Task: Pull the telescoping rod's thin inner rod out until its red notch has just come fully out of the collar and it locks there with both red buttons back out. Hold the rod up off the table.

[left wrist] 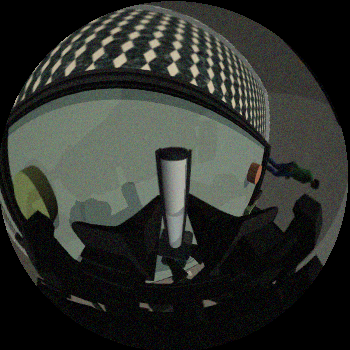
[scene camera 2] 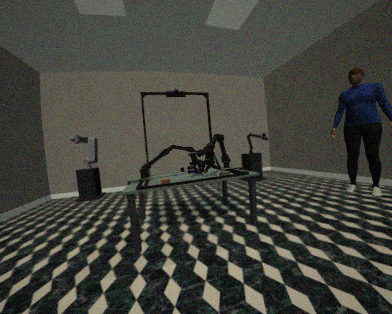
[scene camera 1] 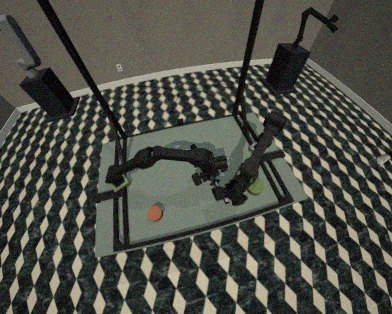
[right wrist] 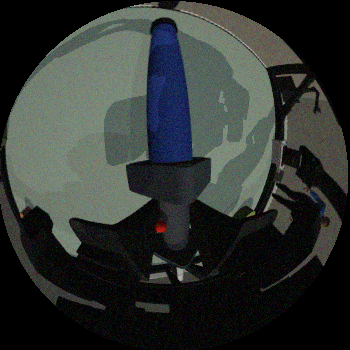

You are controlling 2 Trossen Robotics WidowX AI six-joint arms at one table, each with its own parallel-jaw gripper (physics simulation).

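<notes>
The telescoping rod's blue outer tube (right wrist: 169, 100) has a black end cap and runs into a dark grey block (right wrist: 169, 177) with a grey neck (right wrist: 176, 225) below it. One red button (right wrist: 160, 227) stands out at the neck's side; the other is hidden. My right gripper (right wrist: 172, 199) is shut on the grey neck. The white inner rod (left wrist: 174, 195), with a dark end, stands between the fingers of my left gripper (left wrist: 173, 197), which is shut on it. The red notch does not show. Both grippers are close together above the table in scene camera 1.
An orange disc (scene camera 1: 155, 213) (scene camera 2: 165, 181) (left wrist: 255, 173) lies near the table's front edge. A yellow-green disc (scene camera 1: 256, 186) (left wrist: 32, 192) lies beside the left arm. A green bracket-like thing (scene camera 1: 121, 184) is by the right arm's base. Black frame posts (scene camera 1: 248, 57) rise behind the table.
</notes>
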